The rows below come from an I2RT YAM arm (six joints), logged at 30 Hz.
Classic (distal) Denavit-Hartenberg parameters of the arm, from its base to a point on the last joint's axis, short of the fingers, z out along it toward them. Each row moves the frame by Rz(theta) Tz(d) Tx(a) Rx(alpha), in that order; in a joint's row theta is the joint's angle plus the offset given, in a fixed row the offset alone. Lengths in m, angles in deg.
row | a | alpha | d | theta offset
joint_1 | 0.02 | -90 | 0.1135 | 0
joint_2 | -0.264 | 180 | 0 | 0
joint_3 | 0.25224 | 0 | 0 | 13.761
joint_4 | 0.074 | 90 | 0 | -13.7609
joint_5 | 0 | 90 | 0 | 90
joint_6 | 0 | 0 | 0.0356 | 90
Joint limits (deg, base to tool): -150..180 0..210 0..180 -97..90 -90..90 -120..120
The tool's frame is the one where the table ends.
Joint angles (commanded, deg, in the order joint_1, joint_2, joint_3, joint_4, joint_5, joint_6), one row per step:
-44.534 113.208 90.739 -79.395 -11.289 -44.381
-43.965 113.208 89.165 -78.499 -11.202 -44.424
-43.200 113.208 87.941 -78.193 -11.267 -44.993
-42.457 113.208 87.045 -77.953 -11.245 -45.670
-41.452 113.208 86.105 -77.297 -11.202 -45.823
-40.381 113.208 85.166 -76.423 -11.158 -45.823
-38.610 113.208 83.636 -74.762 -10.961 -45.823
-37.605 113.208 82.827 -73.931 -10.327 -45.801
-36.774 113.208 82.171 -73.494 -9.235 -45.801
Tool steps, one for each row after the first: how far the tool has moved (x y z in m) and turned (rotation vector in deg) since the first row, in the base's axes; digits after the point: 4 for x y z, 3 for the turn. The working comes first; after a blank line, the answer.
Tool pose at each row, in the base's axes (x y z in m, rotation vector in deg; the steps are taken from these numbers as rounded here):
0.2551 -0.2412 0.2114 -2.061 -177.613 -25.455
0.2557 -0.2370 0.2048 -1.198 -176.915 -25.991
0.2569 -0.2317 0.1999 0.706 -176.127 -26.938
0.2584 -0.2270 0.1963 2.782 -175.512 -27.530
0.2612 -0.2215 0.1924 4.510 -175.078 -27.696
0.2644 -0.2159 0.1884 6.137 -174.790 -27.638
0.2697 -0.2067 0.1819 8.883 -174.430 -27.166
0.2723 -0.2017 0.1784 10.478 -173.903 -26.304
0.2738 -0.1975 0.1756 11.863 -172.968 -25.105

0.0006 0.0042 -0.0066 0.413 0.533 0.628
0.0018 0.0095 -0.0115 1.103 0.988 1.924
0.0033 0.0142 -0.0151 1.552 1.285 3.318
0.0061 0.0197 -0.0190 1.711 1.488 4.479
0.0093 0.0253 -0.0230 1.711 1.581 5.560
0.0146 0.0345 -0.0295 1.457 1.640 7.376
0.0172 0.0395 -0.0330 0.966 2.054 8.505
0.0187 0.0437 -0.0358 0.298 2.930 9.588

